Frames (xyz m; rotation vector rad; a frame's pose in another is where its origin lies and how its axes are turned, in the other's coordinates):
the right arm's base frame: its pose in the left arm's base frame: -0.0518 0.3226 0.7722 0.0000 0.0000 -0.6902
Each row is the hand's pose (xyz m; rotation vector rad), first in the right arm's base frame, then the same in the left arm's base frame.
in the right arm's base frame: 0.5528 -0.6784 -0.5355 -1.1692 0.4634 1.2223
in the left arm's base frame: -0.0575 -0.5525 0.2367 -0.8927 0.7868 0.6213
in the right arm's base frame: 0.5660 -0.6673 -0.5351 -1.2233 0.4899 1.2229
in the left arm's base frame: -0.0402 -0.5523 0.2371 -0.9319 0.8273 0.6309
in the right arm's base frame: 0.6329 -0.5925 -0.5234 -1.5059 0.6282 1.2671
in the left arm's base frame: 0.0590 -0.5372 0.2488 -1.1330 1.0352 0.7294
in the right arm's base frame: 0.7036 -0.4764 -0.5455 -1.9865 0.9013 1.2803
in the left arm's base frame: 0.1874 -0.4927 0.2267 -1.4603 1.4190 0.8722
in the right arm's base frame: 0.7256 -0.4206 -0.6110 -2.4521 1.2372 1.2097
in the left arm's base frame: 0.2399 -0.4637 0.1612 -1.7532 1.8505 0.9903
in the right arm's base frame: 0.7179 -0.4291 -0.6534 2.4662 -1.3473 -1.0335
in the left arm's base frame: 0.2286 -0.4654 0.1188 -1.8950 2.1359 1.0641
